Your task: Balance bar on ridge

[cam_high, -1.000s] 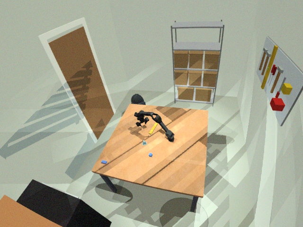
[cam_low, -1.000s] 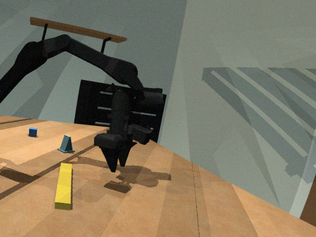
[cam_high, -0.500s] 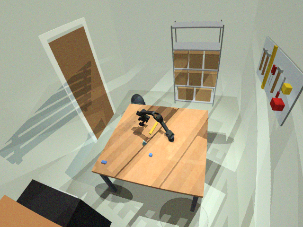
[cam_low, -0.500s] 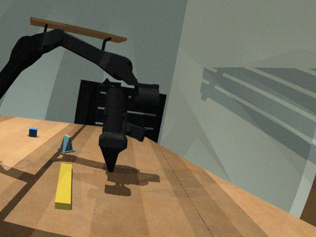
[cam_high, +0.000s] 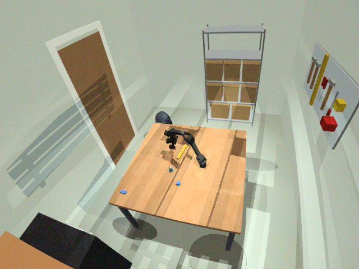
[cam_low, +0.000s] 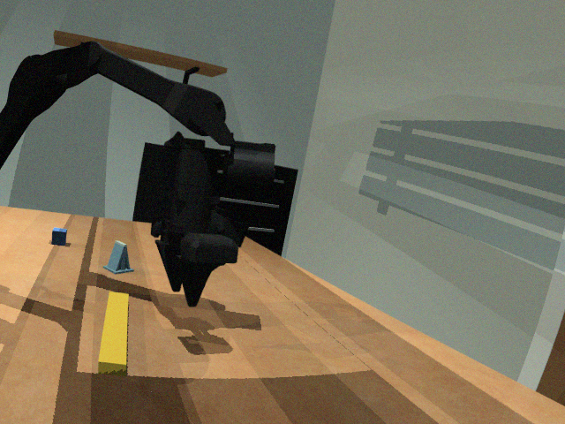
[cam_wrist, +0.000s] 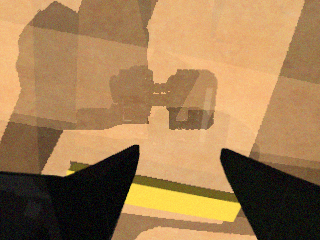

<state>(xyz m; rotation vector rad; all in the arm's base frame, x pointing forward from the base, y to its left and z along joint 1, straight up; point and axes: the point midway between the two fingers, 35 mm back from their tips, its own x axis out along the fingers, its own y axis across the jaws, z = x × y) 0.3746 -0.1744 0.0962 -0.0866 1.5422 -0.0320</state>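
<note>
The bar lies 90 mm behind my gripper tip, 10 mm to the left of it and 50 mm below it. Round my gripper tip: blue cube 180 mm behind, 460 mm to the left, 50 mm below; then flat blue block 360 mm ahead, 680 mm to the left, 50 mm below.
</note>
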